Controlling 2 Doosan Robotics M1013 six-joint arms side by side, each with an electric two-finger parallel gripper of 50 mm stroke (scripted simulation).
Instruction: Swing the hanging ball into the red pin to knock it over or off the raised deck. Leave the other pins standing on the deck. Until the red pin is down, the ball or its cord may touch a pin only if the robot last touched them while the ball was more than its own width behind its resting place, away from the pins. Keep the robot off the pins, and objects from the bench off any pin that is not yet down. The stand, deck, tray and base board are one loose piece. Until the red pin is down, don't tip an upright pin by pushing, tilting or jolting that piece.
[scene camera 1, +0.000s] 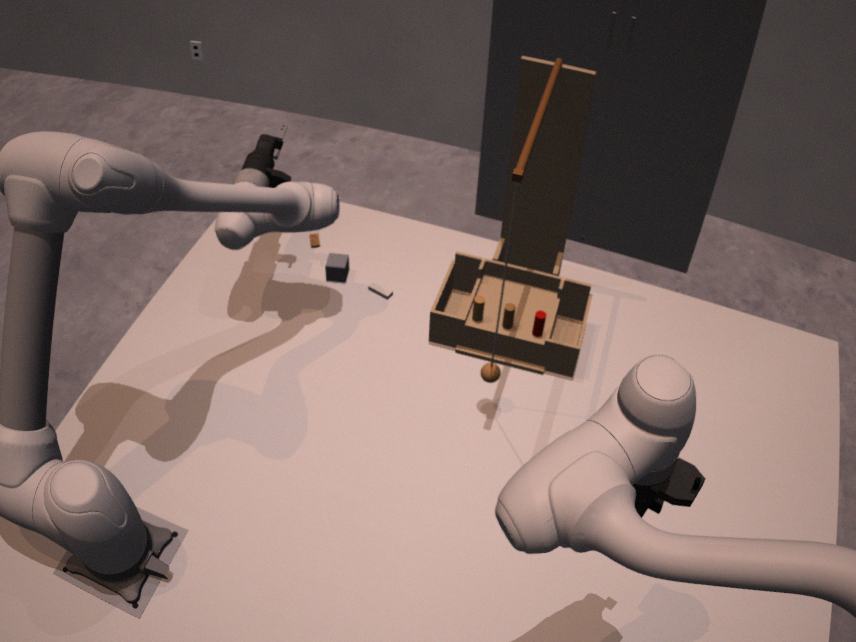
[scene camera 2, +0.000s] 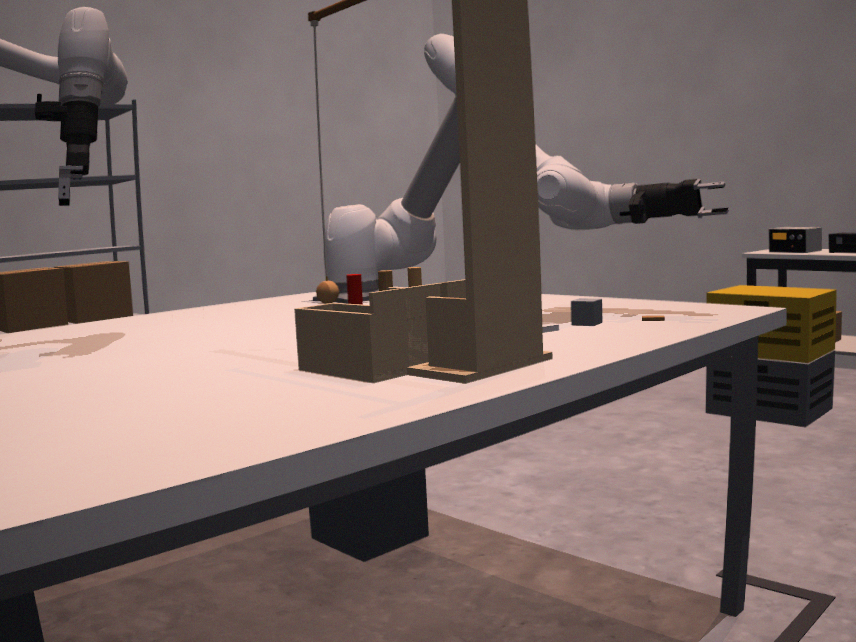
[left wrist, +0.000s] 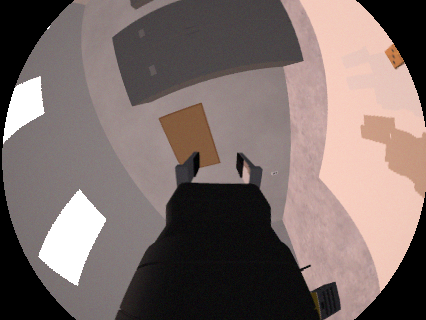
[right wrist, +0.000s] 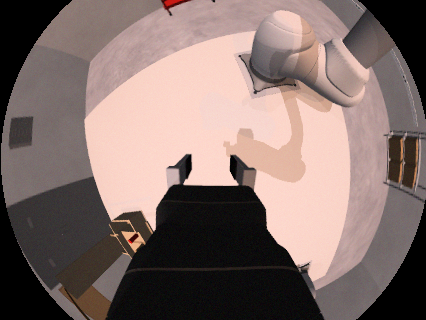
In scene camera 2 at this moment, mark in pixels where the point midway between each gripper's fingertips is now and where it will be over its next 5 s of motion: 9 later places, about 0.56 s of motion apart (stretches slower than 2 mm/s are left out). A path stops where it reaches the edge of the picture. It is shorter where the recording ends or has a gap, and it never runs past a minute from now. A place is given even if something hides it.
My left gripper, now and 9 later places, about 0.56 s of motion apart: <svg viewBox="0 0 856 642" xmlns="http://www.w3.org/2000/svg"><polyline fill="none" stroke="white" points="726,197 727,196 733,191 729,186 702,187 648,196 576,212 497,231 442,244 425,246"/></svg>
My right gripper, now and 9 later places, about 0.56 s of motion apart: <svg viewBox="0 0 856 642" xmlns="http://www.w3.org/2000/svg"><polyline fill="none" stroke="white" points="64,202 84,197 201,192 300,206 305,212 315,228 318,235 320,238 325,245 327,248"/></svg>
